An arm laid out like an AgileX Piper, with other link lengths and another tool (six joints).
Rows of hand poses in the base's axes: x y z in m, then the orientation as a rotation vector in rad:
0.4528 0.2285 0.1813 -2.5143 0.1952 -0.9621
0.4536 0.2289 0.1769 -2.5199 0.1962 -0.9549
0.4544 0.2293 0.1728 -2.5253 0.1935 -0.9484
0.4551 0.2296 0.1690 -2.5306 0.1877 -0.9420
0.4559 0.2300 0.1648 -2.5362 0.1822 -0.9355
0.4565 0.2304 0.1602 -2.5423 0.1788 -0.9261
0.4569 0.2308 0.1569 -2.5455 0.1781 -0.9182
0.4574 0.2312 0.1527 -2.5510 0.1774 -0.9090
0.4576 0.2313 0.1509 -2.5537 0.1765 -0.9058
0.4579 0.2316 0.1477 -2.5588 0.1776 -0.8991
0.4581 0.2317 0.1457 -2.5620 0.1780 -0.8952
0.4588 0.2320 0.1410 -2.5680 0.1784 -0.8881
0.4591 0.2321 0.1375 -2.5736 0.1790 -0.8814
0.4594 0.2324 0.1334 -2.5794 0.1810 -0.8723
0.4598 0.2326 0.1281 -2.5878 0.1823 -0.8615
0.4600 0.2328 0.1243 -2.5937 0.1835 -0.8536
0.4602 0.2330 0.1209 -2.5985 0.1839 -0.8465
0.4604 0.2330 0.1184 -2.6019 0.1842 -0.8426
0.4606 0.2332 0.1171 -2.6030 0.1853 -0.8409
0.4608 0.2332 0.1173 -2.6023 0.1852 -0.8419
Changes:
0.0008 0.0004 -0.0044 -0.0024 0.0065 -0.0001
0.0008 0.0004 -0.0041 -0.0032 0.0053 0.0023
0.0007 0.0003 -0.0038 -0.0038 0.0048 0.0044
0.0008 0.0004 -0.0042 -0.0040 0.0049 0.0041
0.0006 0.0004 -0.0046 -0.0031 0.0073 0.0033
0.0004 0.0004 -0.0033 -0.0005 0.0059 0.0017
0.0005 0.0004 -0.0042 -0.0022 0.0074 0.0015
0.0002 0.0001 -0.0018 -0.0016 0.0027 0.0008
0.0003 0.0003 -0.0032 -0.0023 0.0059 -0.0002
0.0002 0.0001 -0.0020 -0.0016 0.0035 0.0000
0.0007 0.0003 -0.0047 -0.0032 0.0063 0.0001
0.0003 0.0001 -0.0035 -0.0029 0.0060 0.0000
0.0003 0.0003 -0.0041 -0.0021 0.0078 -0.0005
0.0004 0.0002 -0.0053 -0.0042 0.0095 -0.0001
0.0002 0.0002 -0.0038 -0.0028 0.0069 -0.0002
0.0002 0.0002 -0.0034 -0.0022 0.0060 0.0003
0.0002 0.0000 -0.0025 -0.0019 0.0035 0.0000
0.0002 0.0002 -0.0013 -0.0003 0.0016 -0.0006
0.0002 0.0000 0.0002 0.0003 -0.0009 0.0000

